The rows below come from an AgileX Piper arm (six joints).
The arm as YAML. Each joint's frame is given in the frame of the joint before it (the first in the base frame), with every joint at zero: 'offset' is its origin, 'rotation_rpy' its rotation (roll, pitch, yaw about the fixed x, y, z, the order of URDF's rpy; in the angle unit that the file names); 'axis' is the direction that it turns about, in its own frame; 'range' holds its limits. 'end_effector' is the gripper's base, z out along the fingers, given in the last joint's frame.
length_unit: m
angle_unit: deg
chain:
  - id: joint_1
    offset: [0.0, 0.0, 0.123]
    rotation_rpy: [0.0, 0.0, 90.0]
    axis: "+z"
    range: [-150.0, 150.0]
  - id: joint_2
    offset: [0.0, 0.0, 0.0]
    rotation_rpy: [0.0, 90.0, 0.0]
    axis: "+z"
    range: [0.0, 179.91]
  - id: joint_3
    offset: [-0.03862, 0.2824, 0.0]
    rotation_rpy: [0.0, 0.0, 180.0]
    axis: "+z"
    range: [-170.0, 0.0]
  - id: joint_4
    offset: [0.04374, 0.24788, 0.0]
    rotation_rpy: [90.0, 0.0, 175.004]
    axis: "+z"
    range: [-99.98, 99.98]
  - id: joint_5
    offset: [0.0, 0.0, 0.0]
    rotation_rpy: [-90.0, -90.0, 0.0]
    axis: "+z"
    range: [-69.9, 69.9]
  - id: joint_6
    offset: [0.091, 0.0, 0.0]
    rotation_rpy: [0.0, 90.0, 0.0]
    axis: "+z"
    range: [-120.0, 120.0]
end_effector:
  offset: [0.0, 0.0, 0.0]
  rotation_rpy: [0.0, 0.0, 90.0]
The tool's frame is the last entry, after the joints.
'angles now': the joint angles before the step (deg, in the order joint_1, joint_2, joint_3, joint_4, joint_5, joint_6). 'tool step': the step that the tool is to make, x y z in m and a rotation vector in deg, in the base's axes. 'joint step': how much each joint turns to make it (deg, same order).
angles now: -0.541 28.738 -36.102 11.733 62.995 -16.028
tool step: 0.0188 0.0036 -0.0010 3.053 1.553 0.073
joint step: 0.083 4.935 -0.339 3.082 -3.059 -0.189
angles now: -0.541 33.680 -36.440 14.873 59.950 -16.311
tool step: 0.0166 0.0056 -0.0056 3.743 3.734 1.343
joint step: -0.036 5.135 -0.050 4.629 -0.948 -1.600
